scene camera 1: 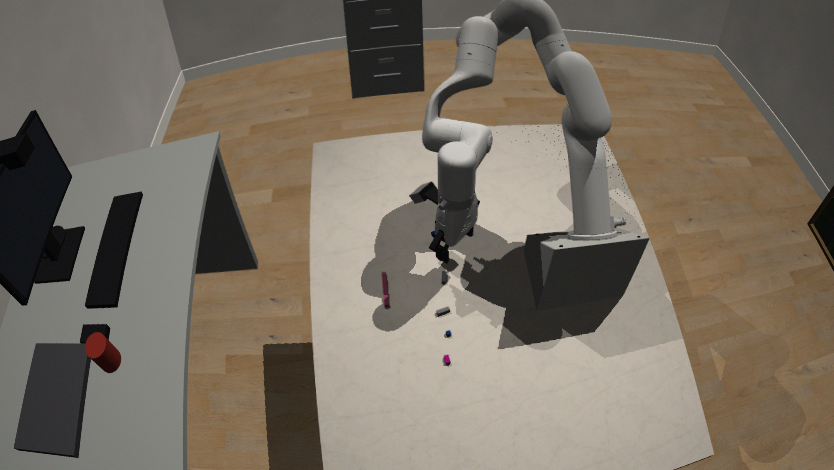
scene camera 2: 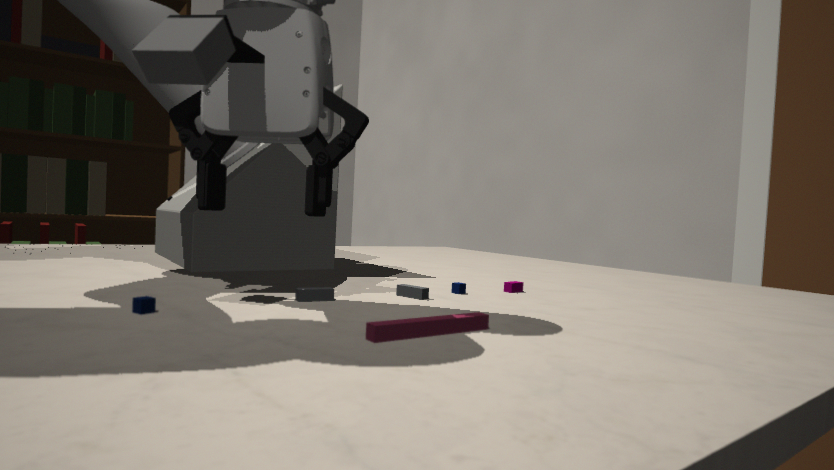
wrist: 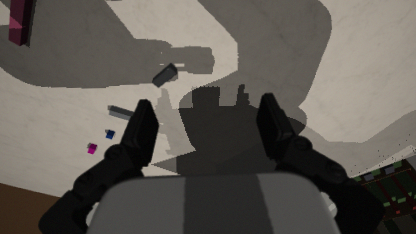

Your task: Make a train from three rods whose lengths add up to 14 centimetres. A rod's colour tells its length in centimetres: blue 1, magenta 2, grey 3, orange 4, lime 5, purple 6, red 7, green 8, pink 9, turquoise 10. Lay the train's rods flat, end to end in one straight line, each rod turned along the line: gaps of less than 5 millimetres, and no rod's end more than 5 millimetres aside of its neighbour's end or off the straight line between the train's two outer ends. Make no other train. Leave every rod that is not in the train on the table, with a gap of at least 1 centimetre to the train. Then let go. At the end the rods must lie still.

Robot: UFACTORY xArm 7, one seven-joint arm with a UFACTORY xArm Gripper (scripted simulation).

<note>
The pictures show: my gripper and a pink rod.
My gripper shows as well in scene camera 1 and in the wrist view.
</note>
